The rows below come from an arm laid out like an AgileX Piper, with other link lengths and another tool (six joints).
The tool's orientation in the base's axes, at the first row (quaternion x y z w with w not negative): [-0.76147, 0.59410, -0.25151, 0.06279]
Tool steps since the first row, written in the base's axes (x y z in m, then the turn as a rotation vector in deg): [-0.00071, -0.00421, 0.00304, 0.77, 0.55, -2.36]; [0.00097, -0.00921, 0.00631, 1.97, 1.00, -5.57]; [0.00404, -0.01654, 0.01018, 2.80, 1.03, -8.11]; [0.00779, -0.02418, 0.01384, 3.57, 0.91, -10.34]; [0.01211, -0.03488, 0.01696, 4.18, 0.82, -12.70]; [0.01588, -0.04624, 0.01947, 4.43, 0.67, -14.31]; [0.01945, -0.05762, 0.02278, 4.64, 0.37, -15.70]
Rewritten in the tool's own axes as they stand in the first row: [0.00476, 0.00063, -0.00210, -1.11, 0.10, 2.28]; [0.01073, -0.00070, -0.00315, -2.32, 0.19, 5.52]; [0.01930, -0.00281, -0.00360, -3.00, 0.46, 8.09]; [0.02822, -0.00534, -0.00350, -3.44, 0.70, 10.40]; [0.03992, -0.00728, -0.00205, -3.98, 1.13, 12.74]; [0.05196, -0.00831, -0.00019, -4.30, 1.58, 14.28]; [0.06424, -0.00948, 0.00089, -4.41, 2.04, 15.64]
